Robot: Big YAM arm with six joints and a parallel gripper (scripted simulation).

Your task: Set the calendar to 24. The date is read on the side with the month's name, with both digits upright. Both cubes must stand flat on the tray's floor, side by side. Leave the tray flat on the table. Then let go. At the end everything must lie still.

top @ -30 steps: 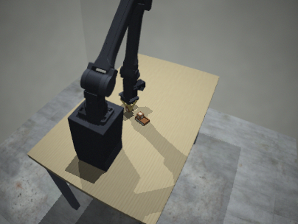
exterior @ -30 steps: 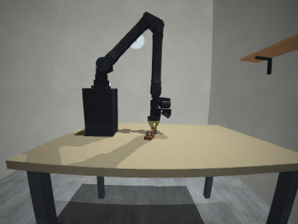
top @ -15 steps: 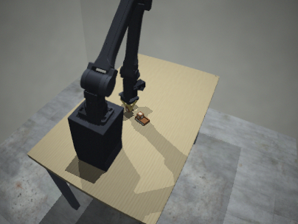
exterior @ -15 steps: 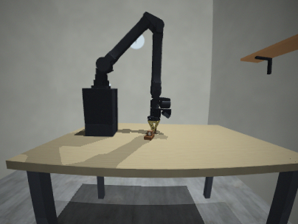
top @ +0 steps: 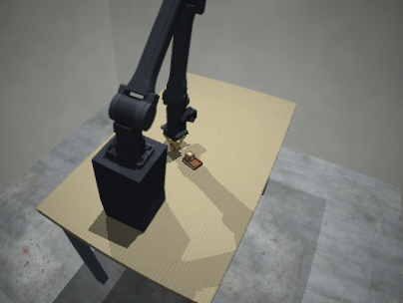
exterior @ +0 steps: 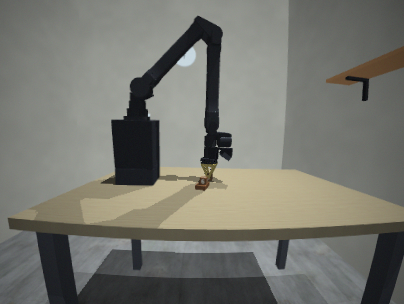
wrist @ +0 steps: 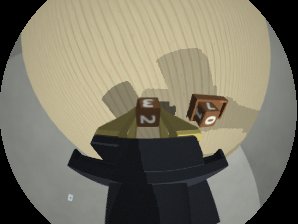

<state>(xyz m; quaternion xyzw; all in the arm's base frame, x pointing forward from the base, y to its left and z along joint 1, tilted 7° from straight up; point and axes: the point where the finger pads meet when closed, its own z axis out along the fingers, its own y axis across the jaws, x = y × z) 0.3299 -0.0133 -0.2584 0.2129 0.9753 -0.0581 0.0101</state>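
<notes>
The brown digit cube lies right at my hand. Round my hand: brown tray: 10 cm to the right, 5 cm behind, 1 cm below.
</notes>
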